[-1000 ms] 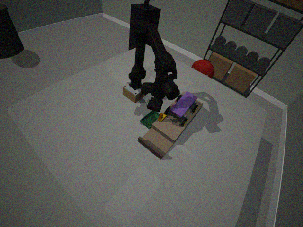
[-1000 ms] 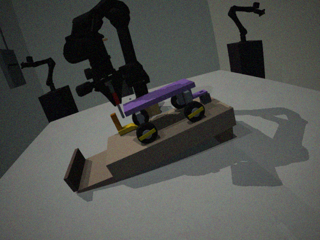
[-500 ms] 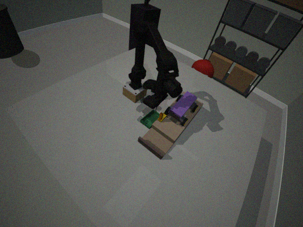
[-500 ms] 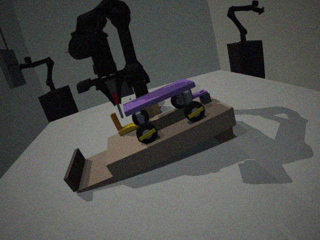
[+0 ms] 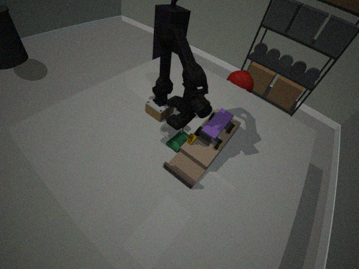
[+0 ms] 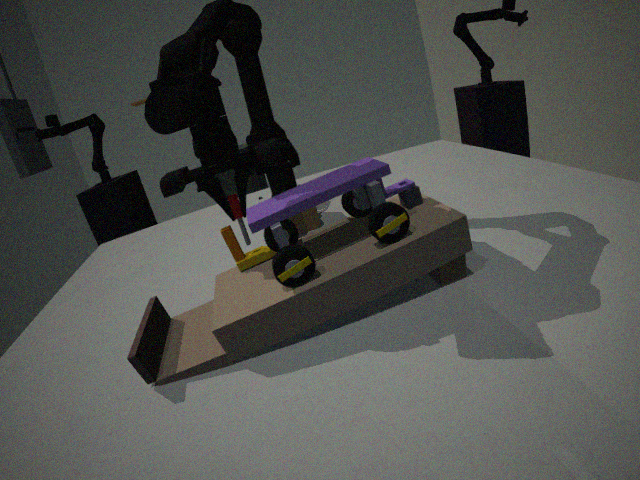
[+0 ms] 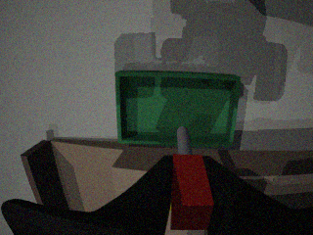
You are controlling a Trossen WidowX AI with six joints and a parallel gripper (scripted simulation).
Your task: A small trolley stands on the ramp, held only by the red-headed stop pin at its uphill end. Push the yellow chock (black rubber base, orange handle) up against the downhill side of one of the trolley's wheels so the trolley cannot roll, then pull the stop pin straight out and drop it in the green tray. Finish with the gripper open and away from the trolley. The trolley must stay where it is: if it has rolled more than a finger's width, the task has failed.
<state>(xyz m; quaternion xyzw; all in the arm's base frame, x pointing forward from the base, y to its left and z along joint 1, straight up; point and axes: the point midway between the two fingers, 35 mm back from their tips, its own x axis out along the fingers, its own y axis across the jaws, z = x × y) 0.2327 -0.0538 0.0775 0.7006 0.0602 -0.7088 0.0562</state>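
Right now the green tray is 120 mm below my gripper tip. From my gripper tip the other things lie so: red-headed stop pin (right at my gripper tip); trolley (130 mm to the left, 90 mm ahead); yellow chock (60 mm ahead, 30 mm below, 20 mm to the left).
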